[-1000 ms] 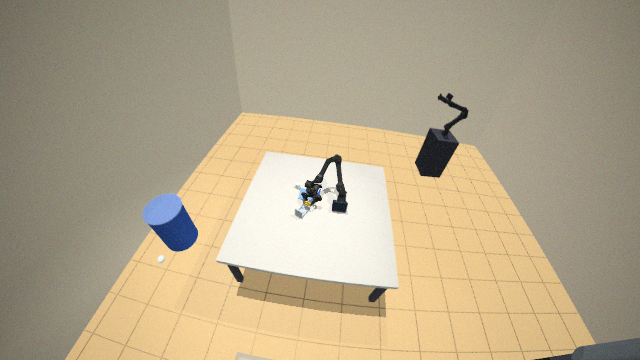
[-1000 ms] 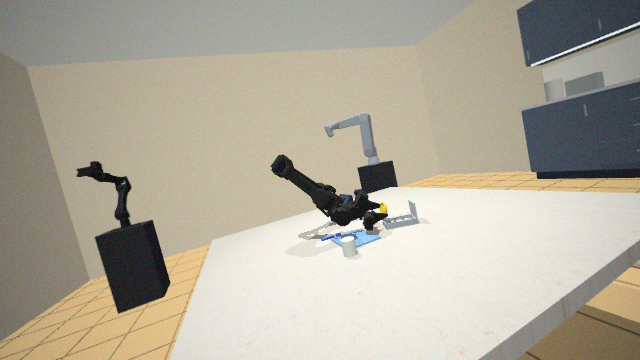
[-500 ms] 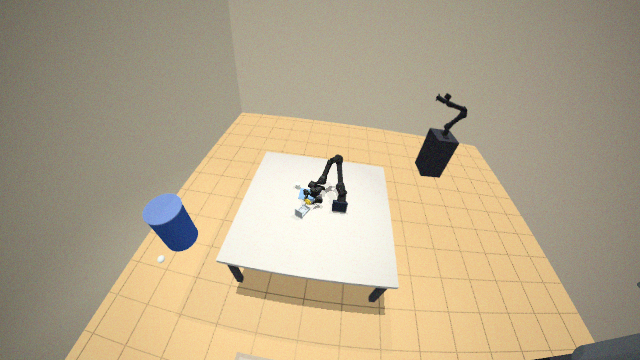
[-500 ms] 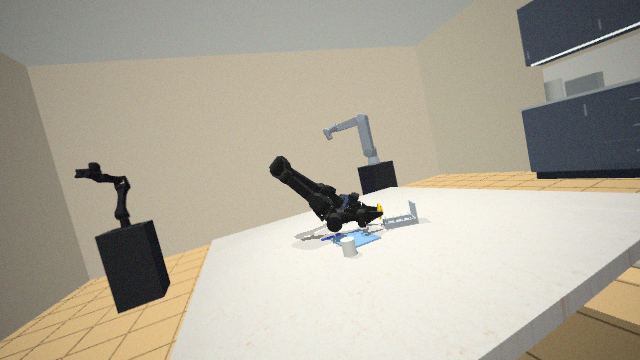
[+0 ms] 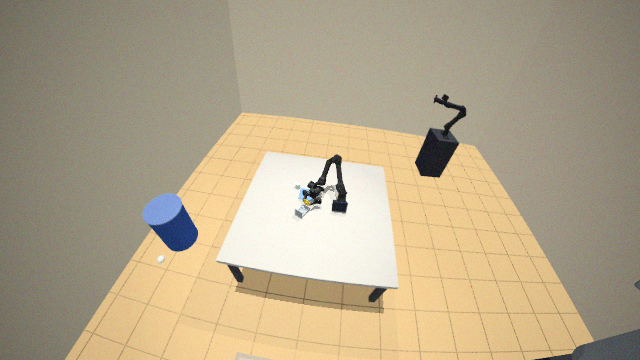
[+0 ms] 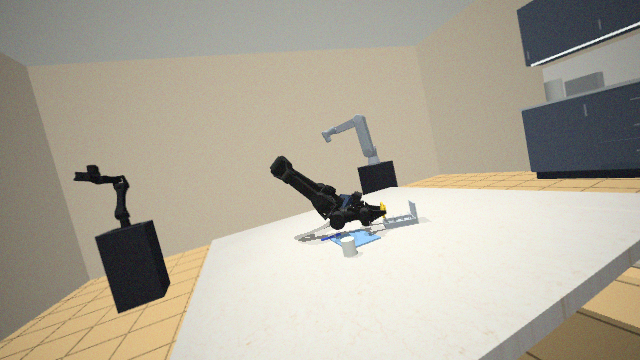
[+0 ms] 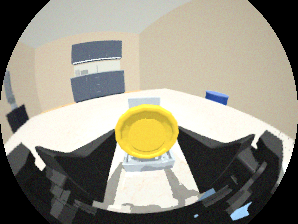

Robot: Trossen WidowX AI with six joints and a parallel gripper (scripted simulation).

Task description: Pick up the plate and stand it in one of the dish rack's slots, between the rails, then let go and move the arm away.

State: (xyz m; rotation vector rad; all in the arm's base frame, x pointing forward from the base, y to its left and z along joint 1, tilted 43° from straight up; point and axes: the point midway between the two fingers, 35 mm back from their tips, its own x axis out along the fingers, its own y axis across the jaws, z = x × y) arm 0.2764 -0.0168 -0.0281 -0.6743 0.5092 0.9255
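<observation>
Right now the grey dish rack is 2 cm ahead of my gripper tip, 4 cm to the left of it and 4 cm below it. Round my gripper tip: yellow plate: 1 cm to the right; then light blue mat: 16 cm to the right, 6 cm below; then small white cup: 9 cm ahead, 24 cm to the right, 4 cm below.
</observation>
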